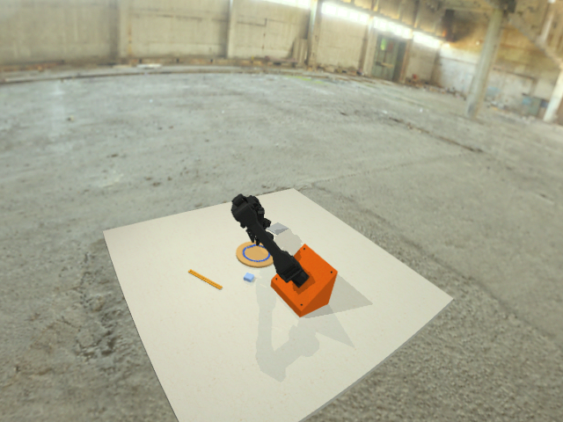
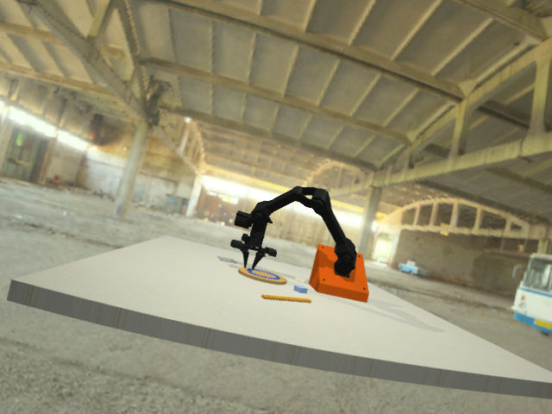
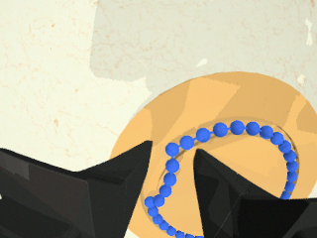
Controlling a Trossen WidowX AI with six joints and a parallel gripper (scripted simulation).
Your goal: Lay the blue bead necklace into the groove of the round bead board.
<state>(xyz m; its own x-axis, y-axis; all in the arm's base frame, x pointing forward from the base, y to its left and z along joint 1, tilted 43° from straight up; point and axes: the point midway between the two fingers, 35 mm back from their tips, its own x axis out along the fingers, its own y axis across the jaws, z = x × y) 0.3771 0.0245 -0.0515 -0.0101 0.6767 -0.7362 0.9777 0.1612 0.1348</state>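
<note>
Right now the round tan bead board is 60 mm behind my gripper tip, 30 mm to the left of it and 10 mm below it. Also, from my gripper tip: flat grey tile (200 mm to the right, 100 mm ahead, 20 mm below); small light-blue block (200 mm behind, 150 mm to the left, 10 mm below).
</note>
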